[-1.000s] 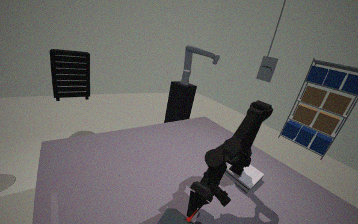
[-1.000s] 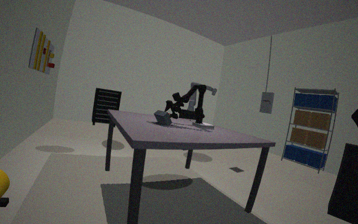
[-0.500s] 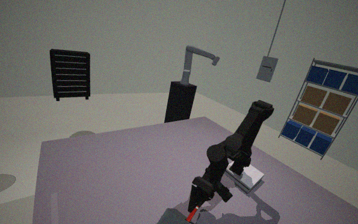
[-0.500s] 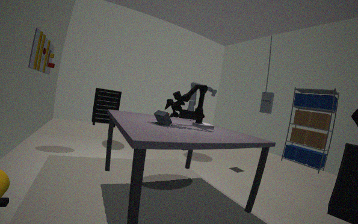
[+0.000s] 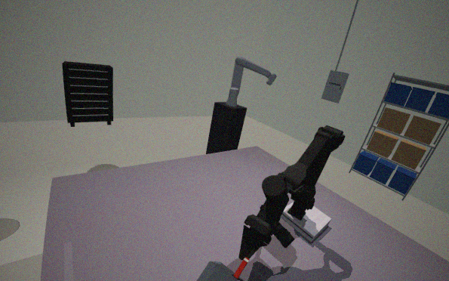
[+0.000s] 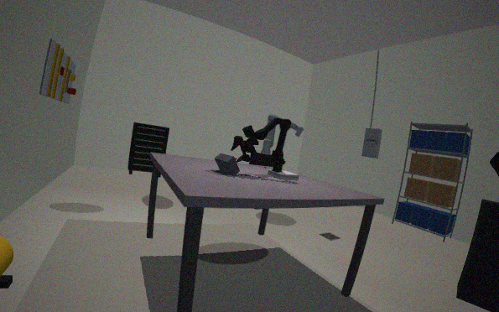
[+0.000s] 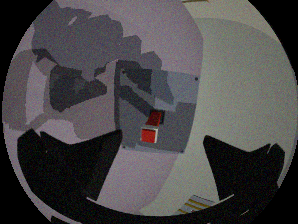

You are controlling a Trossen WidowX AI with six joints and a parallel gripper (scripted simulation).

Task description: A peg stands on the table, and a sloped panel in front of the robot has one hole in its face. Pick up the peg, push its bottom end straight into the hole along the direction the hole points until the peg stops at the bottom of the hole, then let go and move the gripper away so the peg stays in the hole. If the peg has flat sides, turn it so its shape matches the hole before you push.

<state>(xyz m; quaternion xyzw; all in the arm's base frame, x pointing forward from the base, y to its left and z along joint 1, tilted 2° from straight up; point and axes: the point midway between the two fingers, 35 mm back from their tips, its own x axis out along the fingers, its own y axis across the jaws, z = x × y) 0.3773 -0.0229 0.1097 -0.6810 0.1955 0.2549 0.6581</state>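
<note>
Right now my gripper tip is 10 mm to the right of the red peg and 20 mm above it. Round my gripper tip: sloped panel: 50 mm ahead, 10 mm to the left, 50 mm below.
</note>
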